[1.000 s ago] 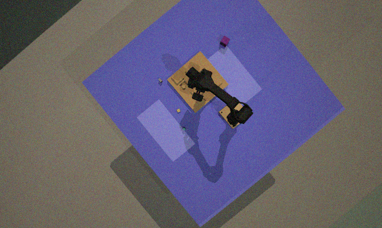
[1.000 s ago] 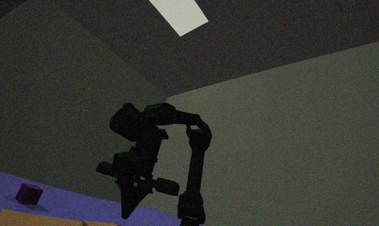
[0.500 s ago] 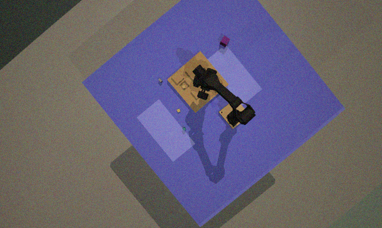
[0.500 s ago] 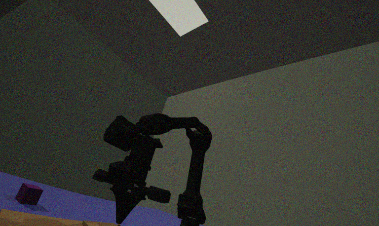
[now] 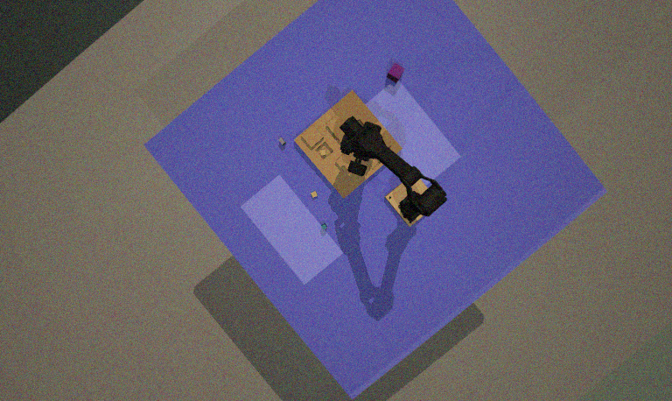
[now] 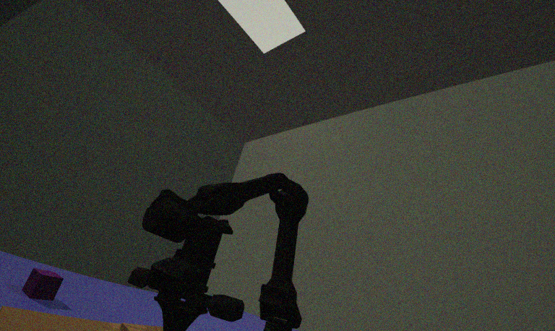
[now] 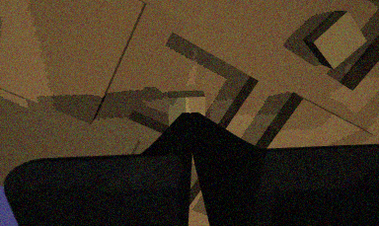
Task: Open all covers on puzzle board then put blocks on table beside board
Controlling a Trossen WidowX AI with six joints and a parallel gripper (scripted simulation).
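Now: gripper tip 280 mm to the right of the small green block, 160 mm past it and 20 mm above it. Also, from my gripper tip: small grey block 230 mm to the left, 210 mm ahead, 20 mm below; magenta block 270 mm to the right, 180 mm ahead, 10 mm below.
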